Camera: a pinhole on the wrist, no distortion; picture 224 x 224 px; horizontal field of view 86.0 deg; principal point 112.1 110.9 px. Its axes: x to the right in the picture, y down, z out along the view. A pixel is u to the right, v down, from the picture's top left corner.
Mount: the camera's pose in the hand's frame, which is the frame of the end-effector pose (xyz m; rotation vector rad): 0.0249 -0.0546 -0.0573 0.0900 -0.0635 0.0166
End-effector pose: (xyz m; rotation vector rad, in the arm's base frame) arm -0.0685 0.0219 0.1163 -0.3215 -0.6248 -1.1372
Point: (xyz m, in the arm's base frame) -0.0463 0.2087 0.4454
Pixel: 135 175
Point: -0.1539 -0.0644 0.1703
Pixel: 191 39
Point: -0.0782 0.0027 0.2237
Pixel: 171 165
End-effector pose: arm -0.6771 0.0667 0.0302 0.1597 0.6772 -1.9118
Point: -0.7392 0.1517 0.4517
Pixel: 44 64
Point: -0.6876 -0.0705 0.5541
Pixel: 94 98
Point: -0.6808 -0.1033 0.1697
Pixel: 147 144
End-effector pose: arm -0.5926 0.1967 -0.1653 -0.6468 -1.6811 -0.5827
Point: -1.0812 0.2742 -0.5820
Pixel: 46 72
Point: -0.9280 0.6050 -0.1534
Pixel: 139 147
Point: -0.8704 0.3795 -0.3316
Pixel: 84 119
